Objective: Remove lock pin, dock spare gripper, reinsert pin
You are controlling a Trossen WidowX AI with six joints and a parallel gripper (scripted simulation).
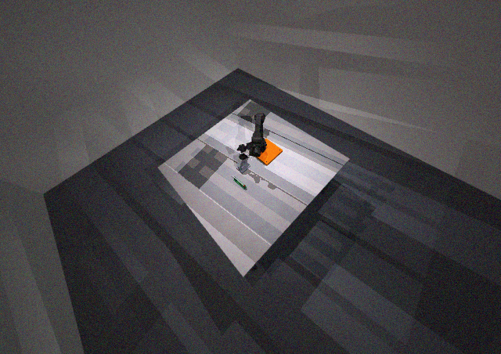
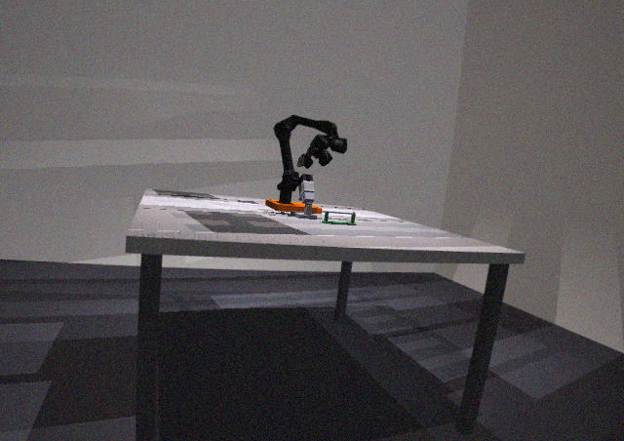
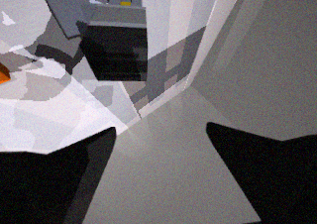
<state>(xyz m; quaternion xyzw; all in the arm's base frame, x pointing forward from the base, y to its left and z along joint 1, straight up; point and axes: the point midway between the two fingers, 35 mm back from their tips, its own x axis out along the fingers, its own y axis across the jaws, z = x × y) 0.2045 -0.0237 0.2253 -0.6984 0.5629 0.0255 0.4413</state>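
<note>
Now: gripper tip 19 cm short of the green cradle, 10 cm to the right of it and 21 cm above it. Round my gripper tip: grey mount socket 5 cm ahead, 2 cm to the left, 18 cm below; spare gripper 3 cm ahead, 2 cm to the left, 12 cm below.
</note>
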